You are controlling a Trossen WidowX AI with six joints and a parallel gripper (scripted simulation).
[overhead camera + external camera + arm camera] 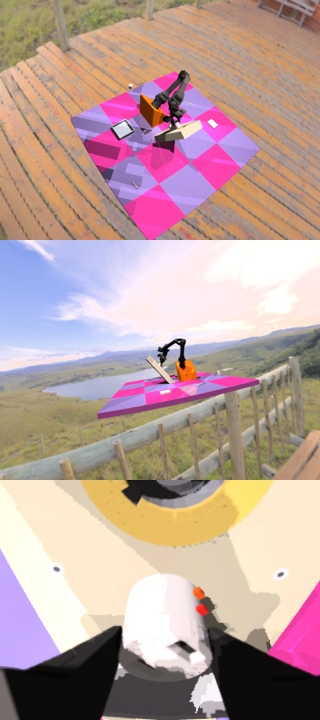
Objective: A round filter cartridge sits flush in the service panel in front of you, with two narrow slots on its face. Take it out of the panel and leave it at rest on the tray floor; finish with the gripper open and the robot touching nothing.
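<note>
Right now the grey square tray is 350 mm behind my gripper tip, 260 mm to the right of it and 230 mm below it. The rest, counted from my gripper tip: white block (440 mm to the left, 230 mm below, 90 mm ahead); then short stick (490 mm to the right, 230 mm below, 120 mm ahead); then round filter cartridge (right at my gripper tip).
</note>
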